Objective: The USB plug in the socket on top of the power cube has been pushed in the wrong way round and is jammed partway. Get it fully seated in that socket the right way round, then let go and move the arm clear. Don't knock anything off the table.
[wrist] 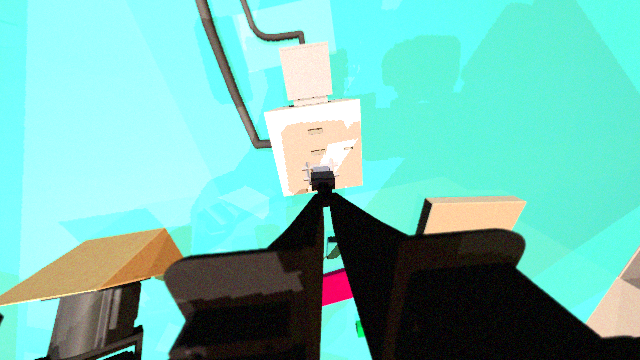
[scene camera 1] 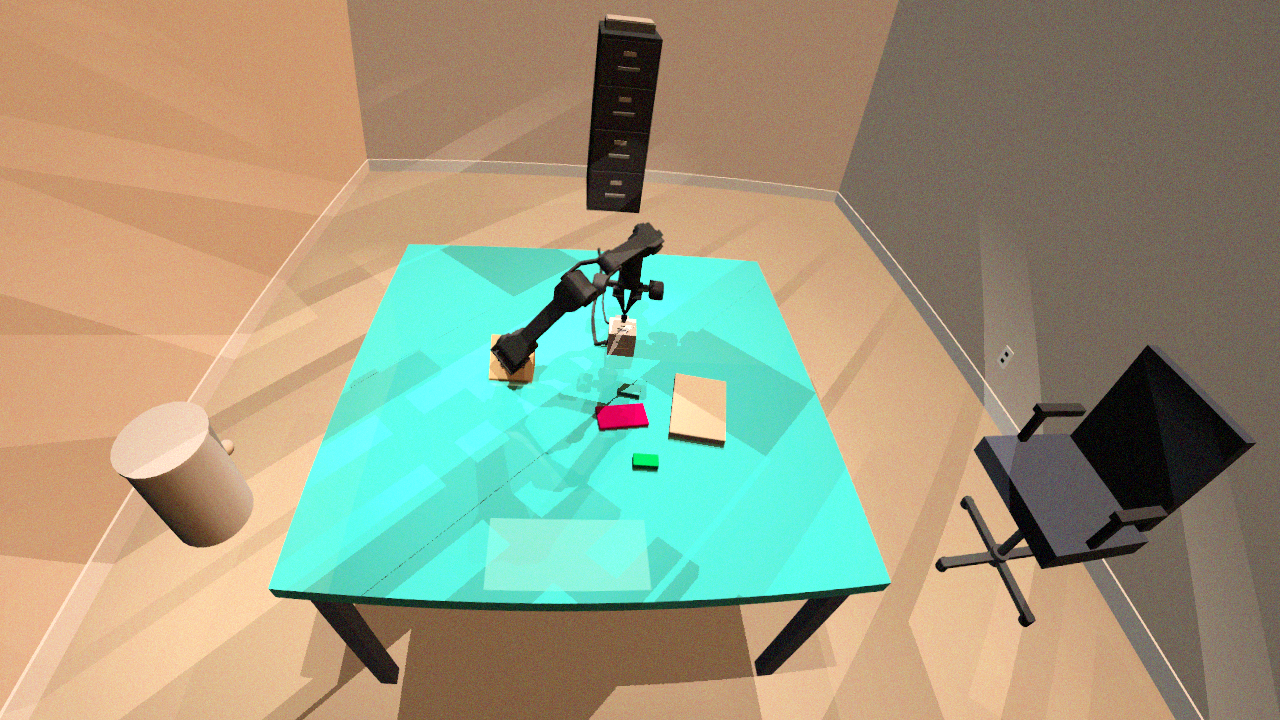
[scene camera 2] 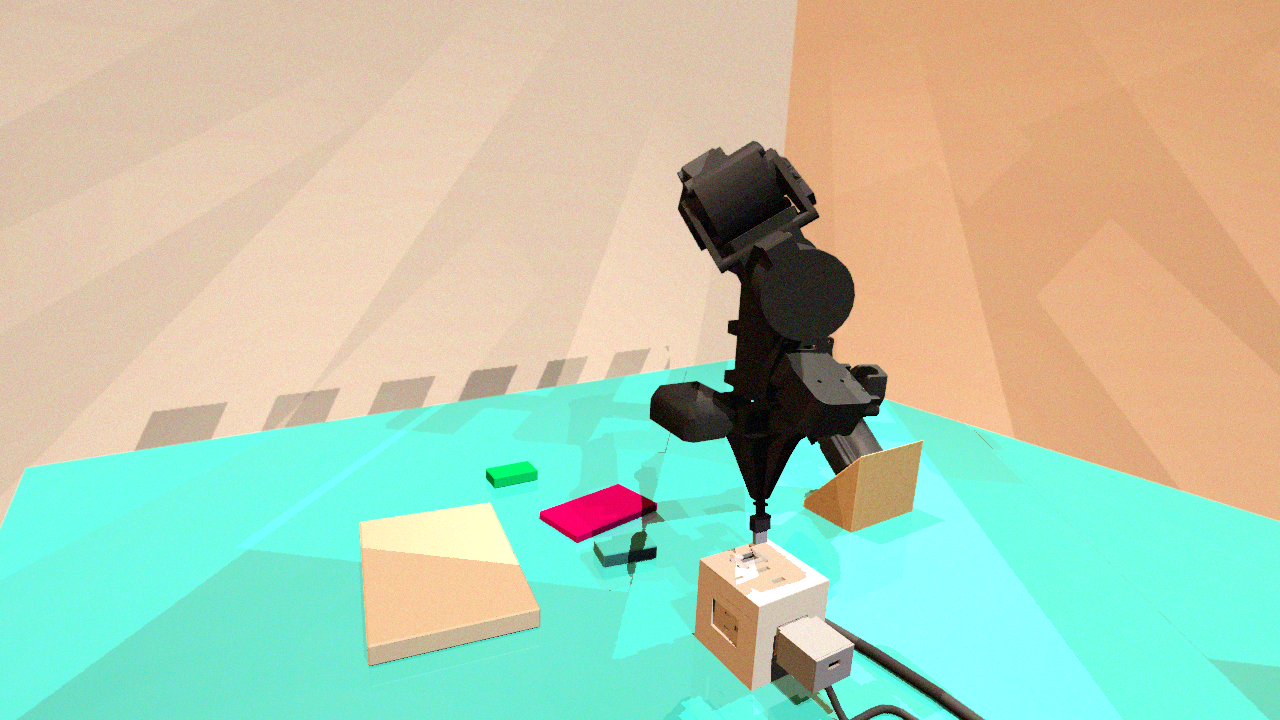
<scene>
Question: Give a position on a tan book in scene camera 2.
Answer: At 433, 580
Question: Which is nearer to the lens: the magenta block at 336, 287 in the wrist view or the tan book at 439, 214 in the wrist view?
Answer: The tan book.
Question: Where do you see a green block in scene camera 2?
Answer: At 506, 475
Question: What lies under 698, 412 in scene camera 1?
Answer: A tan book.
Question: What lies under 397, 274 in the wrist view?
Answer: My gripper.
</scene>
